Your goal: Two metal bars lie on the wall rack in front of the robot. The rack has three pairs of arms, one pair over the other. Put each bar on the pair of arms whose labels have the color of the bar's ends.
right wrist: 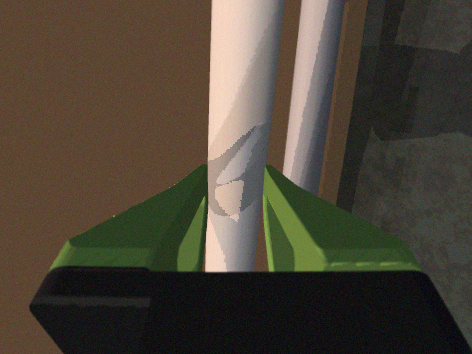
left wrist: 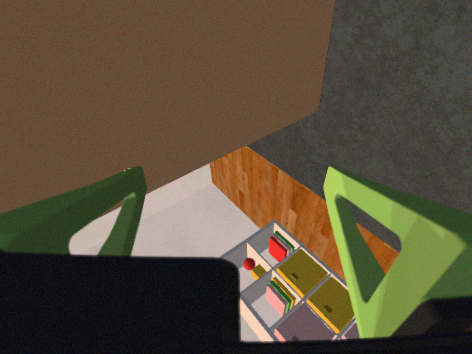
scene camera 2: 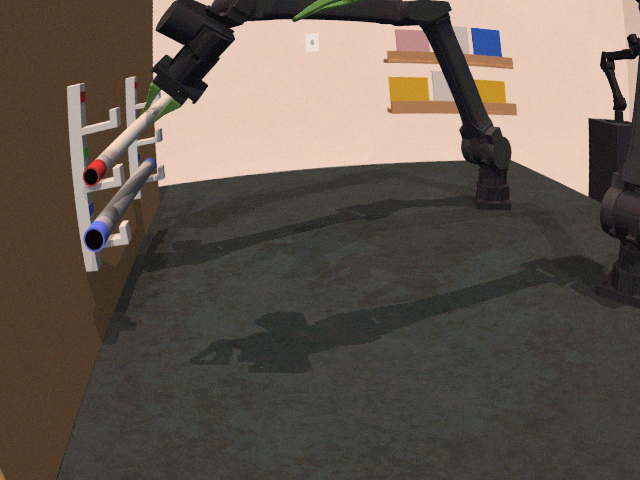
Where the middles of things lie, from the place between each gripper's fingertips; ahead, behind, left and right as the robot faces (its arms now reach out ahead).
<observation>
Right now the red-ended bar (scene camera 2: 96, 170) is 18 cm ahead of my left hand, 43 cm to the right of it and 15 cm below it. Round my left hand: blue-ended bar (scene camera 2: 96, 236) 20 cm ahead, 41 cm to the right, 26 cm below.
Now: the red-ended bar 6 cm to the left of my right hand, 1 cm below it and 1 cm ahead of it. Round my right hand: blue-ended bar (11 cm below, 8 cm to the left, 3 cm ahead).
</observation>
